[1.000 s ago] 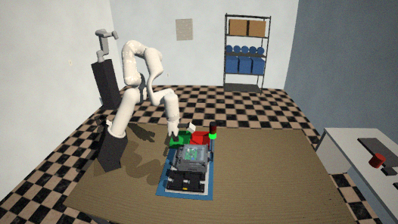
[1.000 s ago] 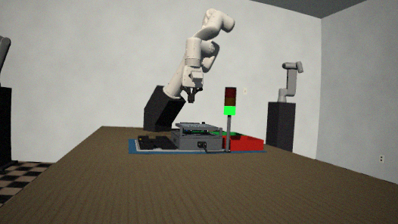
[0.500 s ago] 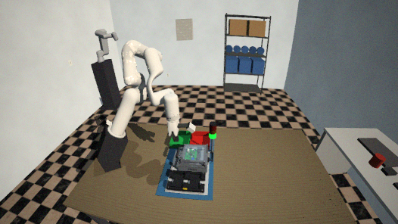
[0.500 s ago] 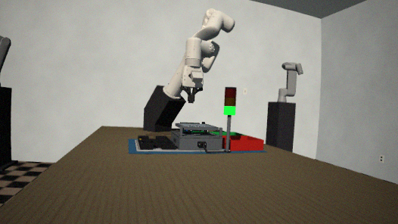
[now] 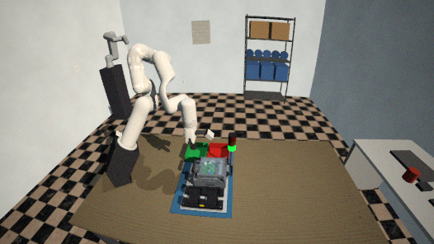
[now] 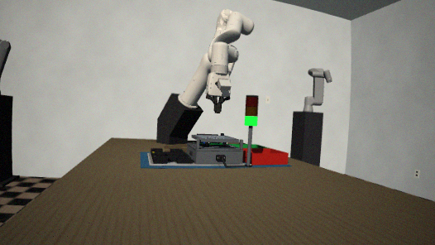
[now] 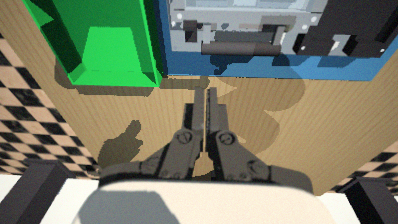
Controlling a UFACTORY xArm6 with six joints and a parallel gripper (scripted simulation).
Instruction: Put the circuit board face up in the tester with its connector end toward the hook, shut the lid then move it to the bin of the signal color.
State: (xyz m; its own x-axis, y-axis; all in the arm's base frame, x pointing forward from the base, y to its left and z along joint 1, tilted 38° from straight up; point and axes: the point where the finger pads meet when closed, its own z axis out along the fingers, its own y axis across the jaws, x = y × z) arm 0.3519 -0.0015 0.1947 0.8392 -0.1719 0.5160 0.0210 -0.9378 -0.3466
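The black latch hook lies 2 cm ahead of my hand, 2 cm to the left of it and 12 cm below it. Round my hand: tester plate (9 cm ahead, 3 cm to the right, 14 cm below); green circuit board (8 cm ahead, 4 cm to the right, 14 cm below); tester lid (9 cm ahead, 4 cm to the right, 12 cm below).
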